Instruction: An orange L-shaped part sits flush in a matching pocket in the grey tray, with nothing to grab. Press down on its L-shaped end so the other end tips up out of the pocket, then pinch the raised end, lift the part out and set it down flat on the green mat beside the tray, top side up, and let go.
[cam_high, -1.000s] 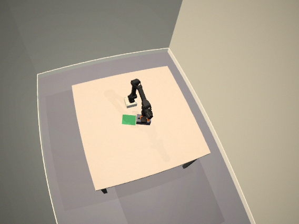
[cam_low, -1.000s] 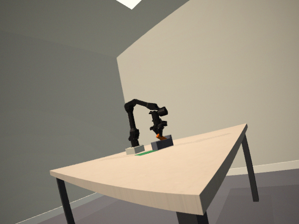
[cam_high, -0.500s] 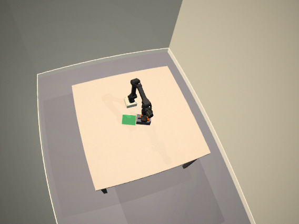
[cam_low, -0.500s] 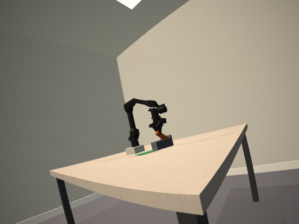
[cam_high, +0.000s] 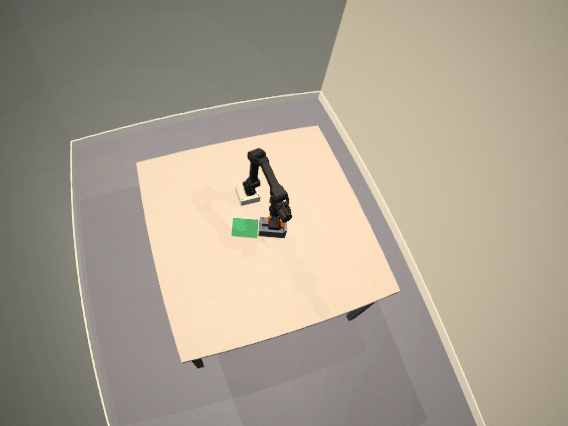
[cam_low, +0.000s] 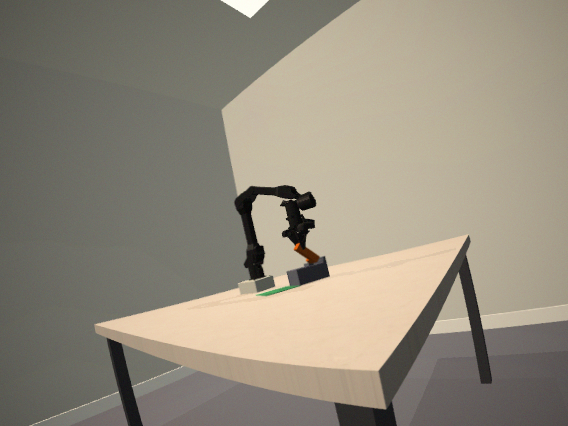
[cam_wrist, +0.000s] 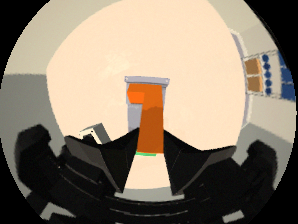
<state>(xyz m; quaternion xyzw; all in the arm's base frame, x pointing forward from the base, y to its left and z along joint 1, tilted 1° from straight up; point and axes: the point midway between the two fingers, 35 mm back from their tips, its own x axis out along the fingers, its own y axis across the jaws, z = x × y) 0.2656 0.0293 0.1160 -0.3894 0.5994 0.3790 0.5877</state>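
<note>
My gripper tip is 150 mm above the green mat, 130 mm to the left of it and 70 mm past it. From my gripper tip the other things lie so: orange L-shaped part (30 mm to the left, 30 mm below).
</note>
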